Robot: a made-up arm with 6 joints. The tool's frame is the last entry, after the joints. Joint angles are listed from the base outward. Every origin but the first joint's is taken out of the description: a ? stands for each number. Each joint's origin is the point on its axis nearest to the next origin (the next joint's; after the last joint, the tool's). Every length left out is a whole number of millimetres.
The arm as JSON. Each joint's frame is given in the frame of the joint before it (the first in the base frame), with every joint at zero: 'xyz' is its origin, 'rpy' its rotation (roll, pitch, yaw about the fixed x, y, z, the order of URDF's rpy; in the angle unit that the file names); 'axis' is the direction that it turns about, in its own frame. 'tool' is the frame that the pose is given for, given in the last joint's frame.
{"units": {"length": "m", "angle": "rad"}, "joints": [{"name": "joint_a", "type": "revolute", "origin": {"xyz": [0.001, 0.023, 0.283], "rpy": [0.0, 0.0, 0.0]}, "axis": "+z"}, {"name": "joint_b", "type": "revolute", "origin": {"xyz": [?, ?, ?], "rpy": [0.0, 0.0, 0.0]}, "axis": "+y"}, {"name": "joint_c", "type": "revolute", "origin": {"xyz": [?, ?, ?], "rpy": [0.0, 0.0, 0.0]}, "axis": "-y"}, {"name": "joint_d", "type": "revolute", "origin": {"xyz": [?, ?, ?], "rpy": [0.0, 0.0, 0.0]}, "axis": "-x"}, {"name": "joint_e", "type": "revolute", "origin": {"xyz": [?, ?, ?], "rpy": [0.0, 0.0, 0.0]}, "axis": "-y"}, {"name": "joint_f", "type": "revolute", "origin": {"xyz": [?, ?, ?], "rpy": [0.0, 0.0, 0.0]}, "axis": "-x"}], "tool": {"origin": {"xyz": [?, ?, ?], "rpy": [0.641, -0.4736, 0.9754]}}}
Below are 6 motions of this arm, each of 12 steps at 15 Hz.
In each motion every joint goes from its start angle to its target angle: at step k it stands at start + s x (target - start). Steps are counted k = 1, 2, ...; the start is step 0. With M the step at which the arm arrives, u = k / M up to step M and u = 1 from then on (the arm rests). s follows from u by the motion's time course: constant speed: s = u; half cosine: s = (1 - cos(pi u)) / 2; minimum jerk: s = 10 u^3 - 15 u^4 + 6 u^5.
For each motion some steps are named. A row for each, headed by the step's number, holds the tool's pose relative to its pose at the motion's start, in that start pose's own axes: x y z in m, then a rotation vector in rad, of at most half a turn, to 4 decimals.
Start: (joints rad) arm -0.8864 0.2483 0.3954 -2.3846 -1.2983 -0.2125
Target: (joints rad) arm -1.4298 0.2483 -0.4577 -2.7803 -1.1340 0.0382
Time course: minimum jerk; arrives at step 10
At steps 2, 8, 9, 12:
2: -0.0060 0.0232 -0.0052 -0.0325 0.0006 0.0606
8: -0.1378 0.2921 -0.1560 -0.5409 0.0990 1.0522
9: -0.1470 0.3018 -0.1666 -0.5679 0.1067 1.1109
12: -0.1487 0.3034 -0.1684 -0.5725 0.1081 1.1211

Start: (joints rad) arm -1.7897 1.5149 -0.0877 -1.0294 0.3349 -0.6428
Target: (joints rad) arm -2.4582 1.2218 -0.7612 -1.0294 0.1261 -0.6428
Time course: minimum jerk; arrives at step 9
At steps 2, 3, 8, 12:
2: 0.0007 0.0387 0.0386 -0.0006 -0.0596 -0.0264
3: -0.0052 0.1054 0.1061 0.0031 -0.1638 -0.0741
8: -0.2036 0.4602 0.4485 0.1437 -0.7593 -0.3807
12: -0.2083 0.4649 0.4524 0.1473 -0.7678 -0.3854

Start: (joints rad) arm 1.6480 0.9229 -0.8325 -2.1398 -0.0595 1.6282
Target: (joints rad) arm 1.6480 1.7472 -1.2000 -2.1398 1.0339 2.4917
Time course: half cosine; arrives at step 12
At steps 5, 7, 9, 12:
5: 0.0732 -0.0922 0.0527 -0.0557 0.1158 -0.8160
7: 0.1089 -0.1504 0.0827 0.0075 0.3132 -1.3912
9: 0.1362 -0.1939 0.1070 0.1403 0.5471 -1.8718
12: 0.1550 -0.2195 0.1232 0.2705 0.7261 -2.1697

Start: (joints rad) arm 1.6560 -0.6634 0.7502 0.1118 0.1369 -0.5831
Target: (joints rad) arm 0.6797 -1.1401 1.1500 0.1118 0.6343 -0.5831
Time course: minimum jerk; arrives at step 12
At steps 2, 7, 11, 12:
2: 0.0322 0.0303 -0.0106 -0.0376 0.0320 0.0334
7: 0.4733 0.4645 -0.5698 -0.4583 0.7187 0.6798
11: 0.5025 0.5768 -1.0820 -0.4575 1.1542 1.0691
12: 0.5014 0.5777 -1.0900 -0.4559 1.1607 1.0750

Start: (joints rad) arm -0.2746 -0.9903 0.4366 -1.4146 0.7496 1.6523
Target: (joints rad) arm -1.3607 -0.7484 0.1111 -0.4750 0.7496 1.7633
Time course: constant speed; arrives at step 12
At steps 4, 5, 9, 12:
4: 0.0183 0.0329 -0.1080 -0.5756 0.4468 -0.0414
5: 0.0227 0.0392 -0.1283 -0.7165 0.5597 -0.0570
9: 0.0488 0.0670 -0.1974 -1.2575 1.0222 -0.1469
12: 0.0786 0.0885 -0.2511 -1.6261 1.3867 -0.2506

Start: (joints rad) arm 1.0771 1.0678 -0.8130 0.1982 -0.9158 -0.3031
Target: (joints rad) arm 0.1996 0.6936 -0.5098 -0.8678 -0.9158 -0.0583
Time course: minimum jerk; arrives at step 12
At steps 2, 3, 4, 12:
2: -0.0182 -0.0259 0.0117 0.0368 0.0075 0.0570
3: -0.0495 -0.0772 0.0319 0.1071 0.0222 0.1667
4: -0.0889 -0.1597 0.0573 0.2160 0.0452 0.3398
12: -0.1379 -0.6615 0.0487 0.9155 0.1523 1.6995

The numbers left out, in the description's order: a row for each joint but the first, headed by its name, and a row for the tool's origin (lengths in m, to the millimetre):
joint_b: 0.013 -0.021 0.0
joint_c: 0.003 0.0 1.024
joint_d: 0.388 0.0 0.029
joint_e: 0.0 -0.293 -0.023
joint_f: 0.033 0.0 -0.002
tool: 0.0 0.01 0.021

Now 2 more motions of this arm.
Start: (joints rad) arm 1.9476 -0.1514 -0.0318 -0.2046 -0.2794 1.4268
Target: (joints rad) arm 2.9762 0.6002 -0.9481 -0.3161 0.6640 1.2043
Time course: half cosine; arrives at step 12
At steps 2, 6, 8, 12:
2: 0.0658 -0.0471 0.0053 0.0115 0.0146 0.0750
6: 0.5162 -0.1337 0.0037 0.0750 0.2207 0.4747
8: 0.7209 -0.0552 -0.0304 0.0735 0.4162 0.6270
12: 0.8553 0.0663 -0.0753 0.0187 0.6482 0.7195

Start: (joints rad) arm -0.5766 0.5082 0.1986 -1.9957 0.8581 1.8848
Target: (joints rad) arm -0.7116 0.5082 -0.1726 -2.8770 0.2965 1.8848
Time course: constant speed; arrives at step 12
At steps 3, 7, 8, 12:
3: -0.0106 0.0186 -0.0208 0.2487 0.0108 0.0103
7: -0.0102 0.0469 -0.0250 0.5672 -0.0548 0.0357
8: -0.0075 0.0532 -0.0217 0.6422 -0.0855 0.0440
12: 0.0114 0.0693 0.0075 0.9123 -0.2633 0.0835

